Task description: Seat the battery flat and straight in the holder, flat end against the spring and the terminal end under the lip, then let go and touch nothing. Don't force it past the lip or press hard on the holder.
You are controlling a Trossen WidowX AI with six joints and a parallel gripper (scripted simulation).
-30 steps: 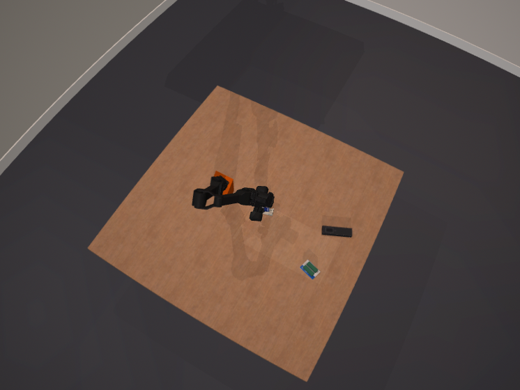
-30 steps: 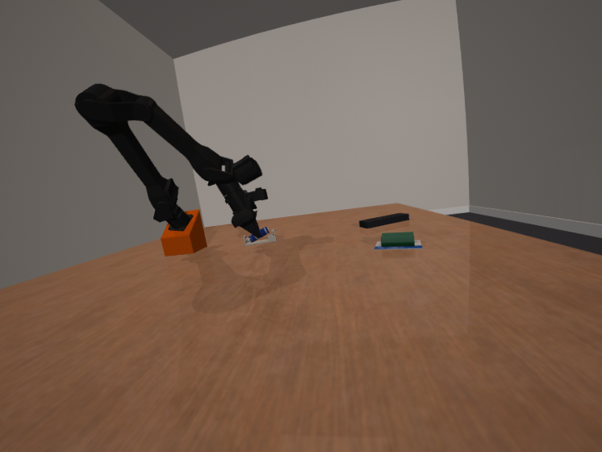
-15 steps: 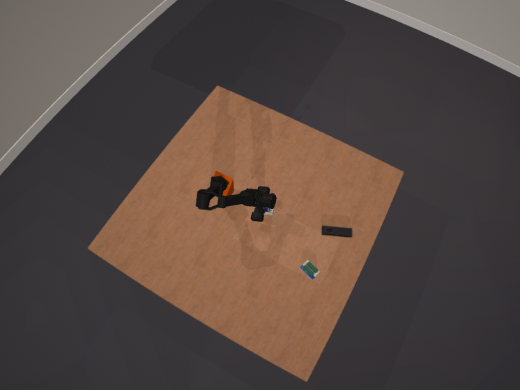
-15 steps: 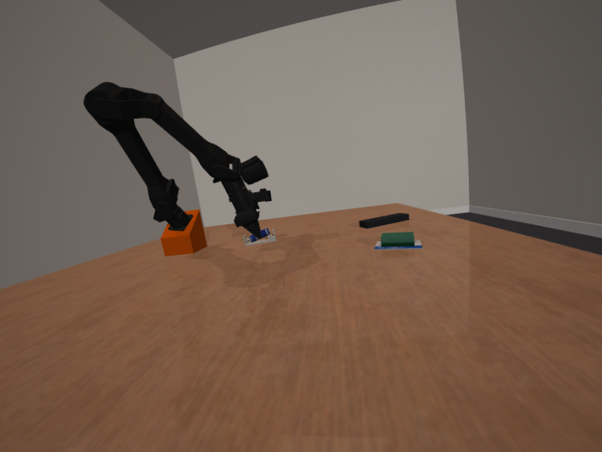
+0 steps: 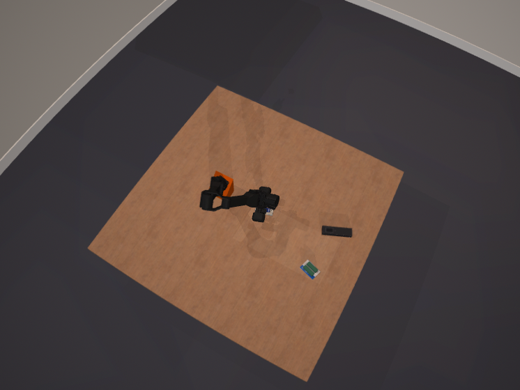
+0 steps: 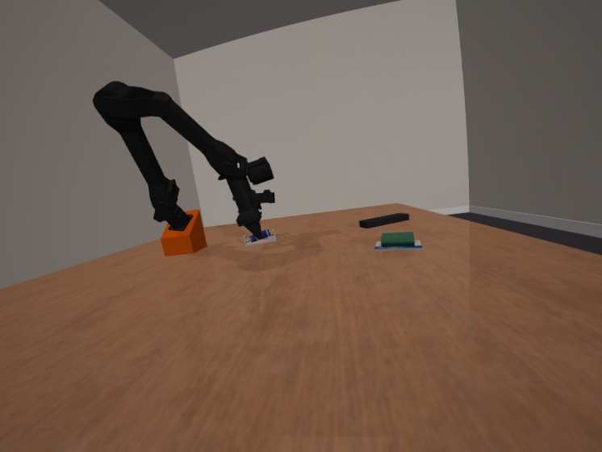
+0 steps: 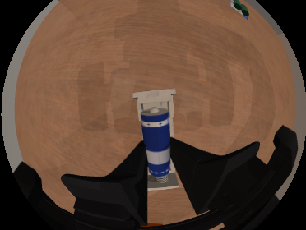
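The battery lies 10 mm above my gripper tip. From my gripper tip the other things lie so: black bar 370 mm ahead, 140 mm to the left; white card 380 mm ahead, 110 mm to the right.
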